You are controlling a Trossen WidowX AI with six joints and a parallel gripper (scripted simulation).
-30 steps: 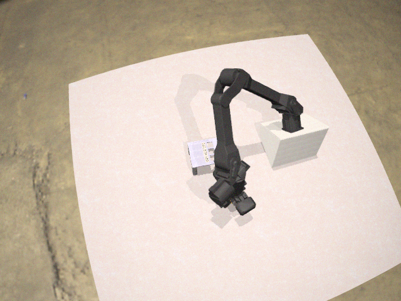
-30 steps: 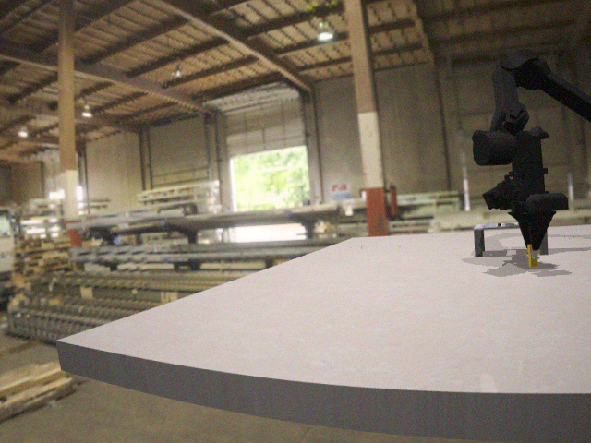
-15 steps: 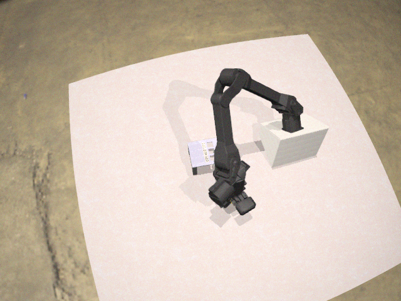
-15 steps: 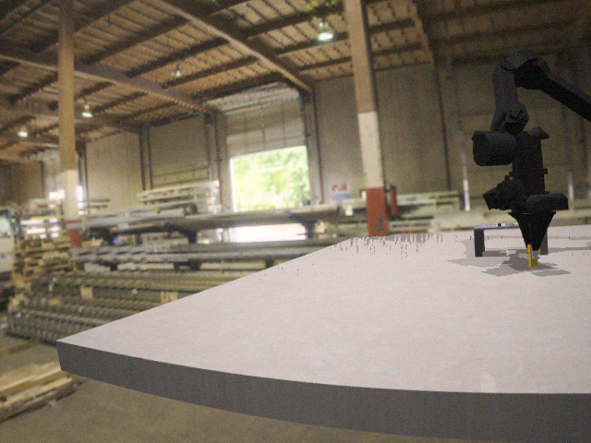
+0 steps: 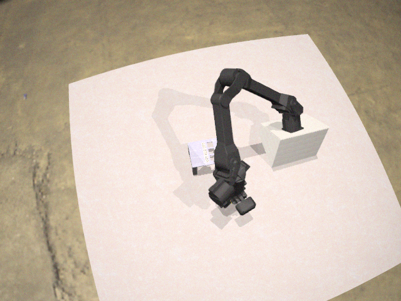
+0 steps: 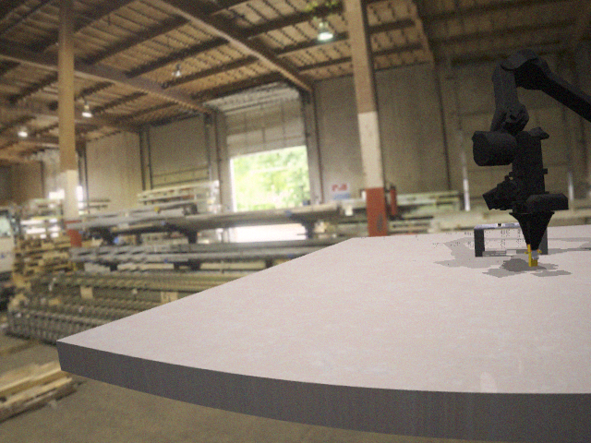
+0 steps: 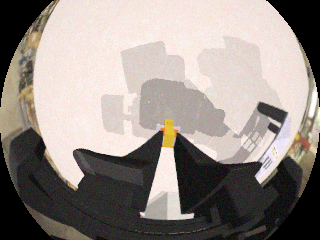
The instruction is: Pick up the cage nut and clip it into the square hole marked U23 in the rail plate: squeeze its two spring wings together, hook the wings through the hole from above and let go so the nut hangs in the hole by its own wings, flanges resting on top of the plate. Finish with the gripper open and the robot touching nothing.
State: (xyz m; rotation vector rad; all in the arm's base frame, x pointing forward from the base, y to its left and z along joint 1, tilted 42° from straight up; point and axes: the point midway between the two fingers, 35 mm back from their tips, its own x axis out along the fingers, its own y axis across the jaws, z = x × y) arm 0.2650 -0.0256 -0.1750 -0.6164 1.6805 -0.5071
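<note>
My gripper tip is now 10 mm above the cage nut. From my gripper tip the other things lie so: label (200 mm to the right, 30 mm above, 20 mm ahead).
</note>
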